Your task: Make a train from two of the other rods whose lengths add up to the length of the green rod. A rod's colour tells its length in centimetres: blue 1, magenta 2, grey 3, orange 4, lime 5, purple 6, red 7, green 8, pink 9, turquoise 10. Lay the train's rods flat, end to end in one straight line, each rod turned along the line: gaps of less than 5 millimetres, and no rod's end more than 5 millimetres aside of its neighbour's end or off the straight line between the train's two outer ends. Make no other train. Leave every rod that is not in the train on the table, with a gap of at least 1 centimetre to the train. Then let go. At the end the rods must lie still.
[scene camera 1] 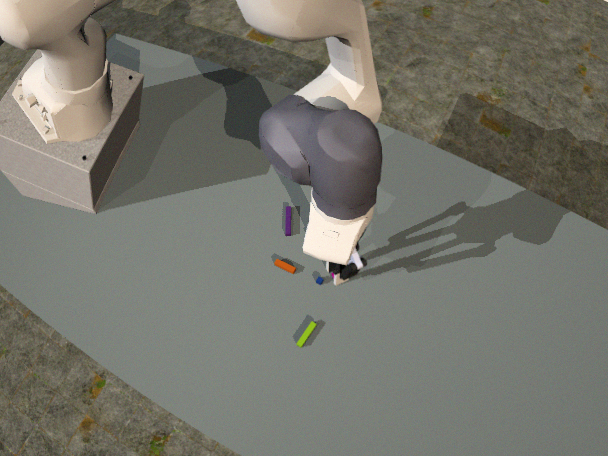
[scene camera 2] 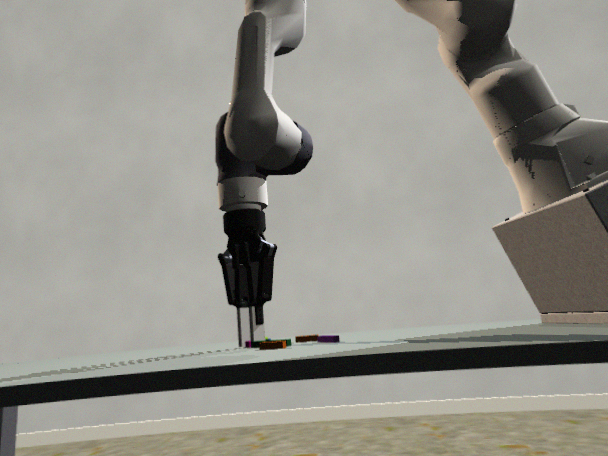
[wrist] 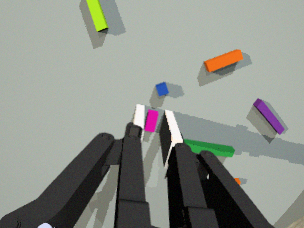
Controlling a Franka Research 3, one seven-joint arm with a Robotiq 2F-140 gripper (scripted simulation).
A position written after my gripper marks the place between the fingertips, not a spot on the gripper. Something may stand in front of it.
Observation:
In view: my gripper (scene camera 2: 252, 345).
My gripper shows as well in the wrist view (wrist: 152, 119).

